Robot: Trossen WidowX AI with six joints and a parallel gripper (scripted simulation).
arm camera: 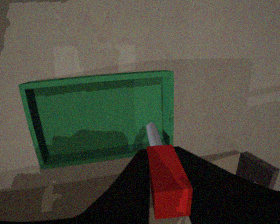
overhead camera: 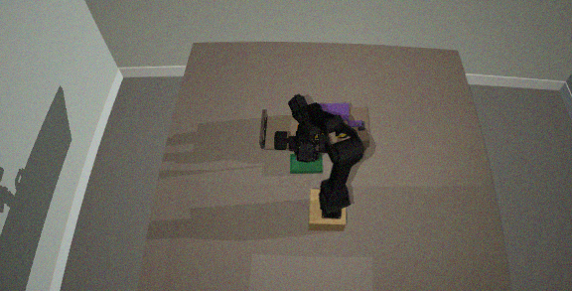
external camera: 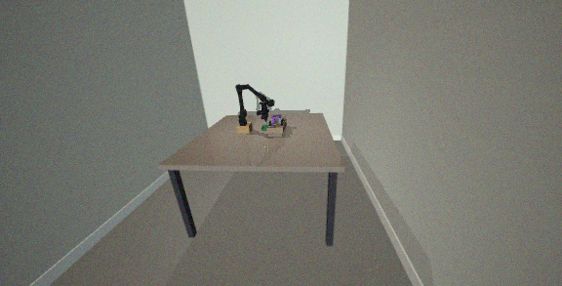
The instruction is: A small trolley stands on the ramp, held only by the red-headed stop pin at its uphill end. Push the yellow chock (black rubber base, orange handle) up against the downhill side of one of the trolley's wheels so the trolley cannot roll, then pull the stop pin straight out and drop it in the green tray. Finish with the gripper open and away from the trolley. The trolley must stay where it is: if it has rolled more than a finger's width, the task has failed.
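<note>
My gripper tip is 80 mm above the green tray and 30 mm to the left of it. The rest, counted from my gripper tip: red-headed stop pin: right at my gripper tip; then yellow chock: 80 mm ahead, 20 mm to the right, 10 mm above; then purple-topped trolley: 130 mm ahead, 110 mm to the right, 40 mm above.
</note>
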